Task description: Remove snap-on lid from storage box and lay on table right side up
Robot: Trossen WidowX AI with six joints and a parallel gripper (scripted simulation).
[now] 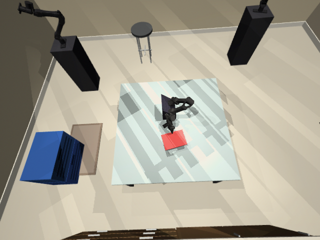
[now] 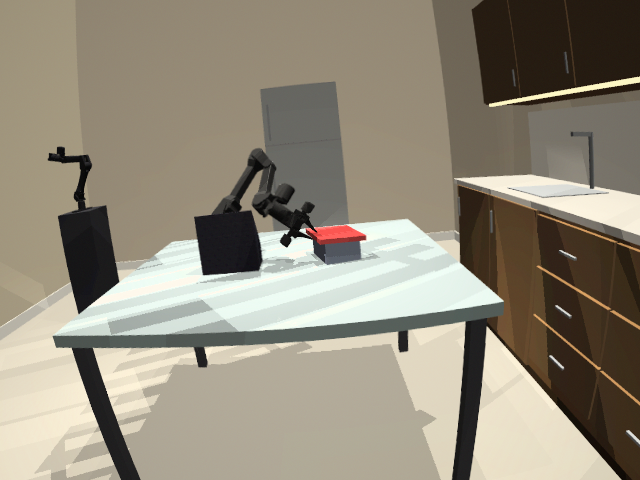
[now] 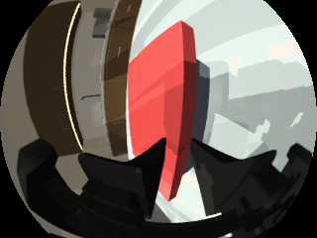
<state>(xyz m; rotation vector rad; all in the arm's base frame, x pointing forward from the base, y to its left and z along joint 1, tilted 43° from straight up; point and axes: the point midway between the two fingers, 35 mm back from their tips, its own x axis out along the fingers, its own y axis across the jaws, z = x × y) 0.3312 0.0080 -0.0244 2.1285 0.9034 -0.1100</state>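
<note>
My gripper tip is 7 cm short of the lid and 1 cm to the right of it. The rest, counted from my gripper tip: grey storage box: 7 cm ahead, 4 cm below, 1 cm to the left.
</note>
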